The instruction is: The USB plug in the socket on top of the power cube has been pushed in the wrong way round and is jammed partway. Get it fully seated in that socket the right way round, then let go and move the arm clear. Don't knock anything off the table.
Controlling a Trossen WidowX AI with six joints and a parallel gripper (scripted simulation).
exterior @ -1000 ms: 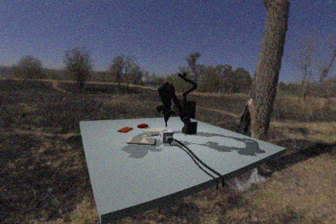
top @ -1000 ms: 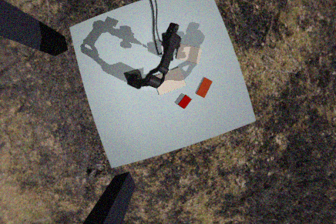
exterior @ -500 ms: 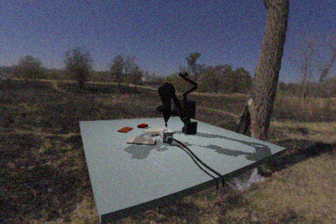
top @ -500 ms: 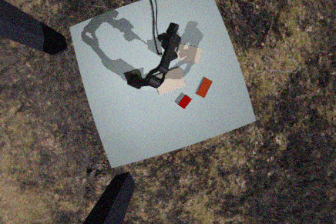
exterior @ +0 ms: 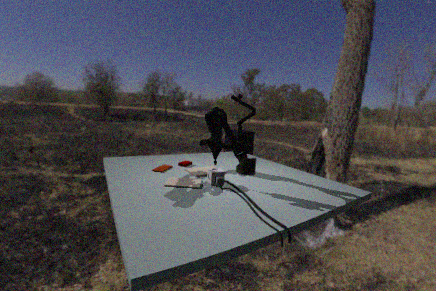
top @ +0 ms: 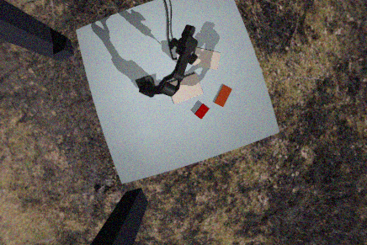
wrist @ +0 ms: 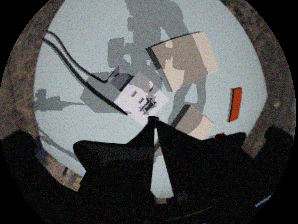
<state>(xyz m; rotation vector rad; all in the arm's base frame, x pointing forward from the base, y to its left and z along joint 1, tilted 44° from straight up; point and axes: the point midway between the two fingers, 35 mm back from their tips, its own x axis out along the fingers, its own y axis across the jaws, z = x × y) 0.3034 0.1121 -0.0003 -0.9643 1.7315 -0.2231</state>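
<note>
Now: the dark USB plug 2 cm below my gripper tip. Also, from my gripper tip: orange block (19 cm ahead, 34 cm to the right, 13 cm below); then red block (39 cm to the right, 12 cm below).
</note>
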